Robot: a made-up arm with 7 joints. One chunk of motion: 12 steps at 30 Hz.
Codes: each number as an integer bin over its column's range. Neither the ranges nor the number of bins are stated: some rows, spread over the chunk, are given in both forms.
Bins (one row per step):
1: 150 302 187 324 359 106 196
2: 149 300 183 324 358 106 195
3: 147 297 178 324 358 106 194
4: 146 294 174 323 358 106 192
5: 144 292 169 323 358 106 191
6: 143 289 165 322 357 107 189
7: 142 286 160 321 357 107 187
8: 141 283 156 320 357 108 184
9: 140 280 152 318 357 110 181
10: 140 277 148 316 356 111 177
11: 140 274 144 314 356 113 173
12: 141 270 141 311 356 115 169
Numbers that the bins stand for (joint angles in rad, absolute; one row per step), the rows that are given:
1: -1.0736 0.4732 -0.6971 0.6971 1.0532 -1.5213 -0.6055
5: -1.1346 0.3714 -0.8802 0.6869 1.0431 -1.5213 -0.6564
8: -1.1652 0.2798 -1.0125 0.6564 1.0329 -1.5010 -0.7276
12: -1.1652 0.1476 -1.1652 0.5648 1.0227 -1.4297 -0.8802
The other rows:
2: -1.0838 0.4528 -0.7378 0.6971 1.0431 -1.5213 -0.6157
3: -1.1041 0.4223 -0.7886 0.6971 1.0431 -1.5213 -0.6258
4: -1.1143 0.3918 -0.8294 0.6869 1.0431 -1.5213 -0.6462
6: -1.1448 0.3409 -0.9209 0.6767 1.0329 -1.5112 -0.6767
7: -1.1550 0.3104 -0.9718 0.6665 1.0329 -1.5112 -0.6971
9: -1.1753 0.2493 -1.0532 0.6360 1.0329 -1.4806 -0.7581
10: -1.1753 0.2188 -1.0939 0.6157 1.0227 -1.4705 -0.7988
11: -1.1753 0.1883 -1.1346 0.5953 1.0227 -1.4501 -0.8395

